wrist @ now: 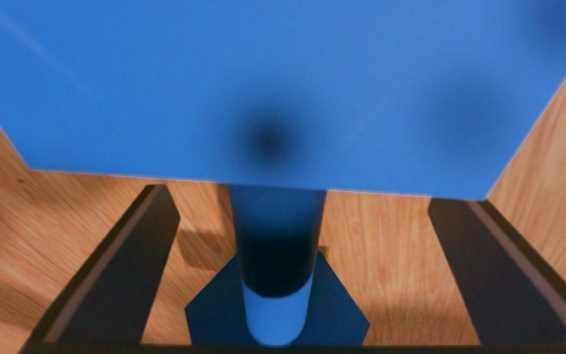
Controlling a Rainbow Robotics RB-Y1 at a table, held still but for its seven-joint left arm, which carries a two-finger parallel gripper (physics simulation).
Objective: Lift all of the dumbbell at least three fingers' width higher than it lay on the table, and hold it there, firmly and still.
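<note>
The blue dumbbell (278, 230) lies under the camera in the wrist view. Its near head fills the upper part of the view, very close to the lens. Its round handle runs down the middle to the far hexagonal head, which is dark blue in shadow at the bottom. My gripper (298, 204) is open, with one dark finger to the left of the handle and one to the right. Wood shows between the handle and each finger, with a wider gap on the right. The near head hides part of the handle, and the bottom edge cuts off the far head.
The wooden table top (400, 280) shows below and around the dumbbell, with shadows on it left of the handle. A dark bar of the gripper's own body runs along the bottom edge of the view.
</note>
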